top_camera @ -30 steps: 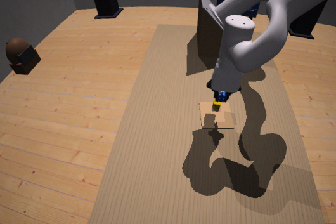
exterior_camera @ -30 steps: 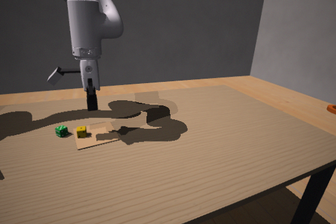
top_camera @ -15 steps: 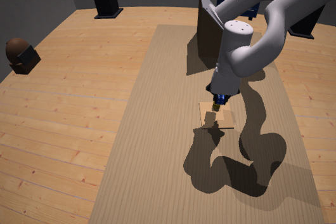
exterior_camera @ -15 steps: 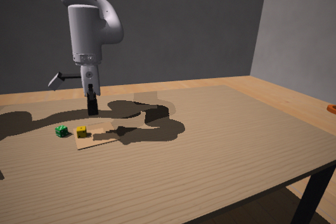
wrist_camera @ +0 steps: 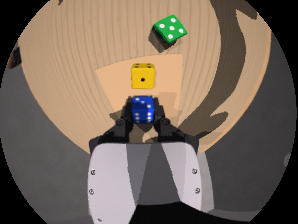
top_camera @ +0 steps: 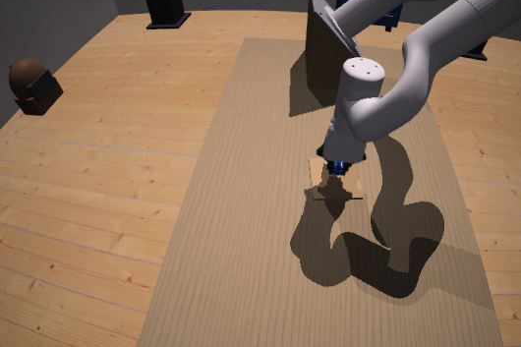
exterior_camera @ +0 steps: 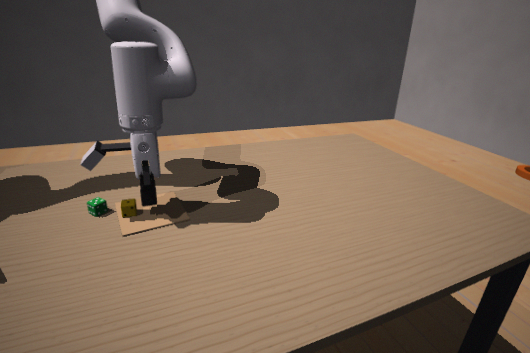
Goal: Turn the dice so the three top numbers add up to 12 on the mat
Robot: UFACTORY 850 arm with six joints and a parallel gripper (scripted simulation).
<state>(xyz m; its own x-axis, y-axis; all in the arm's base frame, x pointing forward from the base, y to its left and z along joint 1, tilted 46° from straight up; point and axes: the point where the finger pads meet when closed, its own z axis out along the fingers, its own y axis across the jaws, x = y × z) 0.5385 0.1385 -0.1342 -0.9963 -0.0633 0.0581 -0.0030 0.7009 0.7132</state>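
My hand is 50 mm above the tan mat. From my hand the other things lie so: yellow die: 40 mm behind, 30 mm below; then blue die: 10 mm below; then green die: 110 mm behind, 40 mm below, 30 mm to the left.
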